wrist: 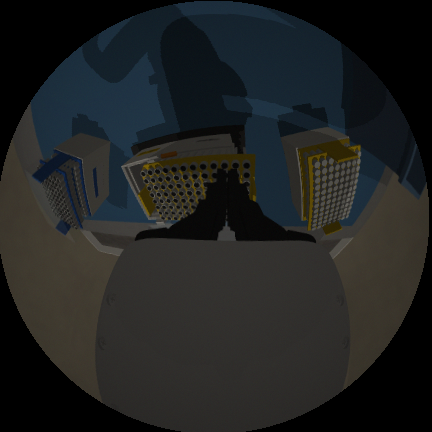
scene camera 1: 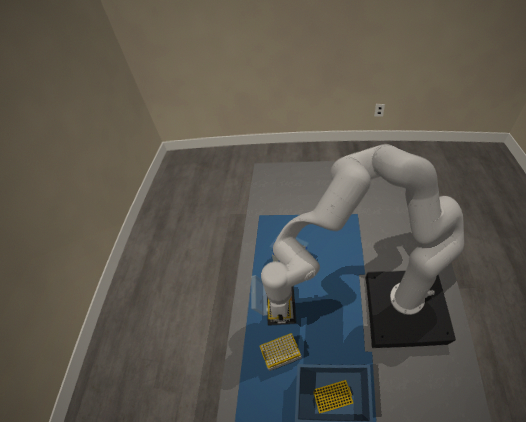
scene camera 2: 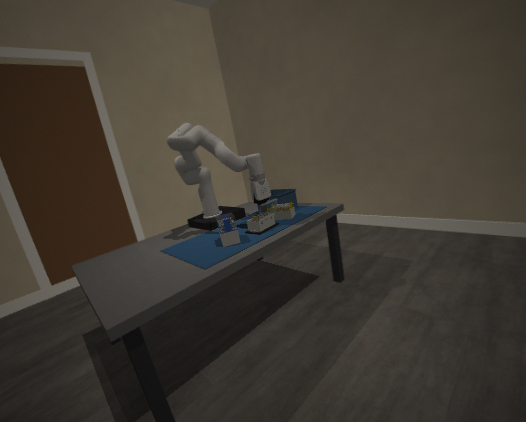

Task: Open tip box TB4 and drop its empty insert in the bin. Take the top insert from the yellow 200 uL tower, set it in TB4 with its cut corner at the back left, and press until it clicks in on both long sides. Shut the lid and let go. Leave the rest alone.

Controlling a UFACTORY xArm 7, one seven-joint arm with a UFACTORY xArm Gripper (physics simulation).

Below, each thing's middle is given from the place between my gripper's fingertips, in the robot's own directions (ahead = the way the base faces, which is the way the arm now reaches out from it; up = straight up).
Labels:
Right now the dark blue bin (scene camera 1: pixel 309 377) is 30 cm to the left of my hand, 11 cm behind it and 2 cm below it.

